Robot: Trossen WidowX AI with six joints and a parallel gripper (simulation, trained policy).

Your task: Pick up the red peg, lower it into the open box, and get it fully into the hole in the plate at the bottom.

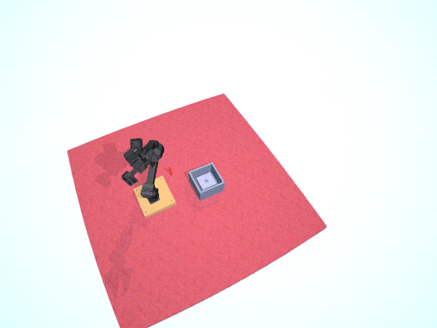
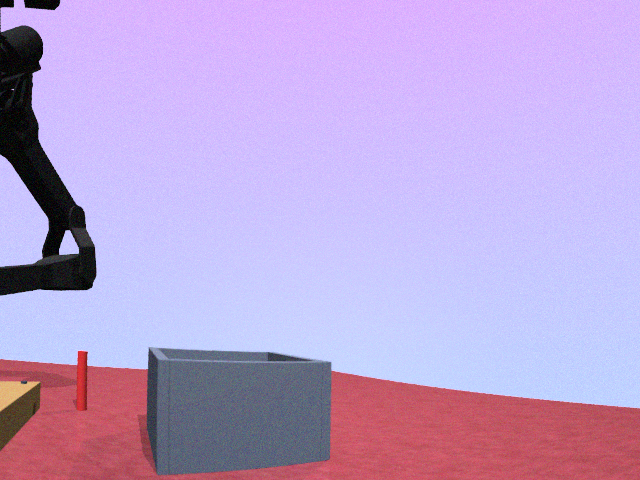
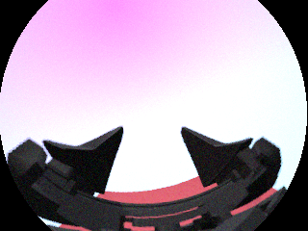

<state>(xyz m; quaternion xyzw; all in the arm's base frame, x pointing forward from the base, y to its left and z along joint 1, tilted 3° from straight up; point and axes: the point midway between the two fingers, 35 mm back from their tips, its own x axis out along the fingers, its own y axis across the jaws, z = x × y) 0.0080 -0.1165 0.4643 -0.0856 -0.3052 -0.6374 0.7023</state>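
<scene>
Now: gripper tip 47 cm above the red peg, 25 cm to the right of it and 19 cm short of it. Round my gripper tip: grey box (49 cm below, 35 cm ahead, 8 cm to the left); then pale plate (47 cm below, 35 cm ahead, 8 cm to the left).
</scene>
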